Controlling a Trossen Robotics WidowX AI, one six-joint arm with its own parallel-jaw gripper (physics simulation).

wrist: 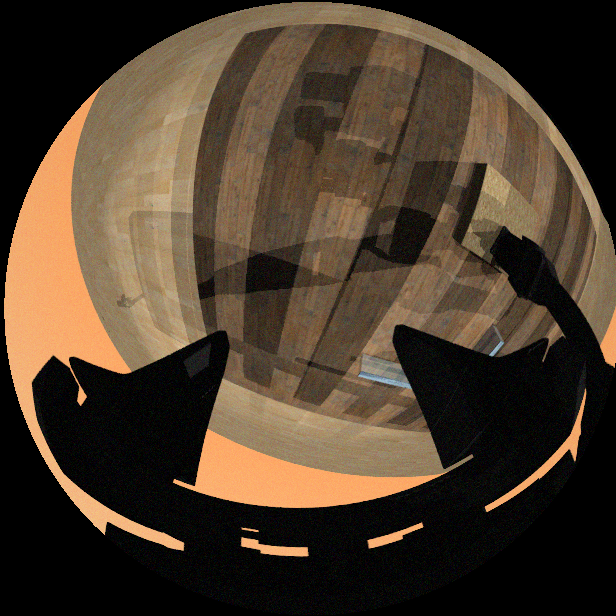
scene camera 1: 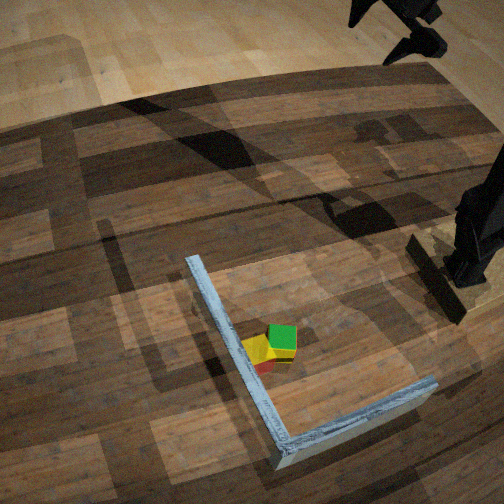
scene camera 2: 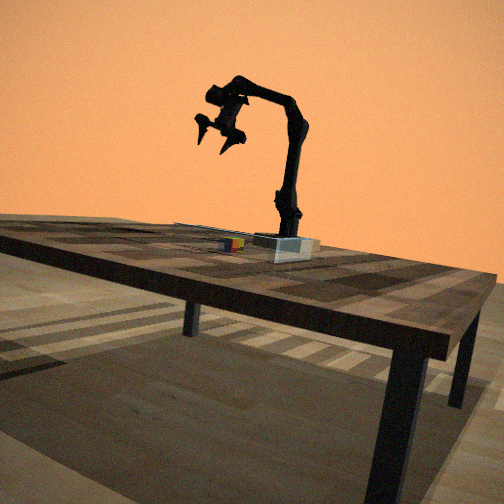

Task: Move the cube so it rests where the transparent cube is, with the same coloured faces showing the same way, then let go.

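The cube [scene camera 1: 272, 348] lies on the table beside the long arm of a grey L-shaped rail [scene camera 1: 262, 378]. Its green face is up, with yellow toward the rail and red low at the front. It shows as a small coloured block in the second scene view [scene camera 2: 231, 243]. I cannot make out the transparent cube as separate from it. My gripper [scene camera 2: 220, 137] is open and empty, high above the table and far from the cube. Its fingers show in the top right of the first scene view [scene camera 1: 400, 30]. In the wrist view both fingers [wrist: 310, 360] are spread with only table between them.
The arm's base [scene camera 1: 478, 235] stands at the right edge of the table, on a pale block [scene camera 2: 298, 245]. The rail's short arm [scene camera 1: 360, 420] closes off the front right of the cube's area. A bit of the rail shows in the wrist view [wrist: 385, 372].
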